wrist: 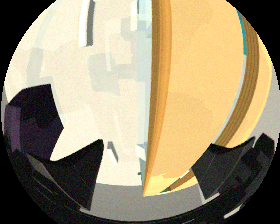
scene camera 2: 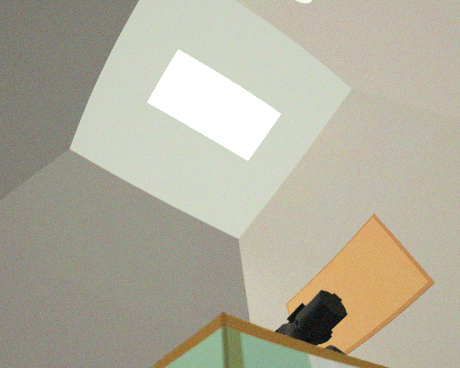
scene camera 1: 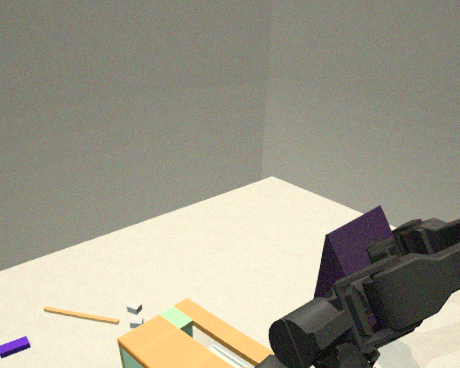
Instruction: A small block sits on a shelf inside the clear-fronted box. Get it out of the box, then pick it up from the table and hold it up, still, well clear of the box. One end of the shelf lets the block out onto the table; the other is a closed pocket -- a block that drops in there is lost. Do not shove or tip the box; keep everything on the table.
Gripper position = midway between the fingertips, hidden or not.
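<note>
The gripper (wrist: 142, 142) can be seen, together with a box (wrist: 197, 83).
</note>
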